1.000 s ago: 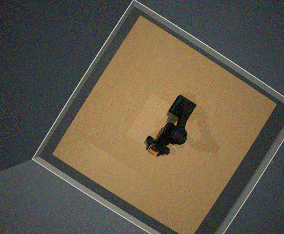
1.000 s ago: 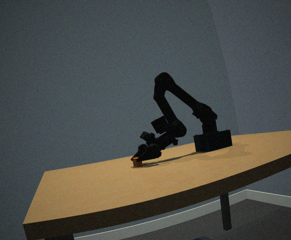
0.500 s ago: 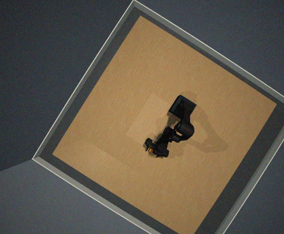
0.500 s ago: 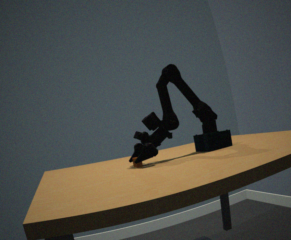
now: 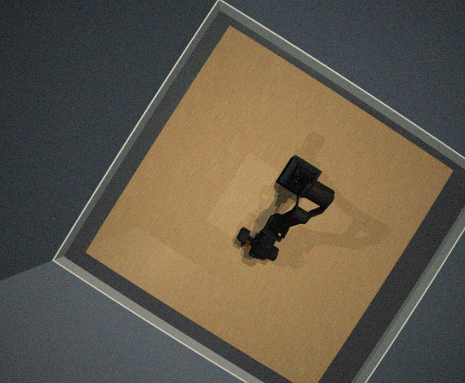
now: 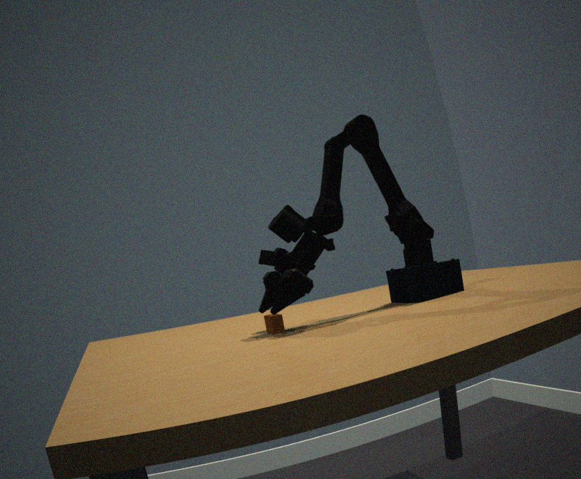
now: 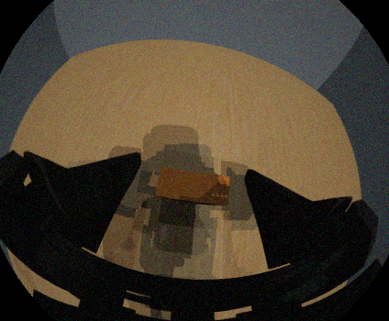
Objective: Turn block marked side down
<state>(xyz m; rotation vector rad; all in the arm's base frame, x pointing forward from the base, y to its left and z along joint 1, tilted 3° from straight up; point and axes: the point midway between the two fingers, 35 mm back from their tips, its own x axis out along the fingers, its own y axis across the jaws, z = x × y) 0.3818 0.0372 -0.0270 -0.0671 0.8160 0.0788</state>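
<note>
Right now my gripper tip is 20 mm past the orange-brown block and 30 mm above it.
</note>
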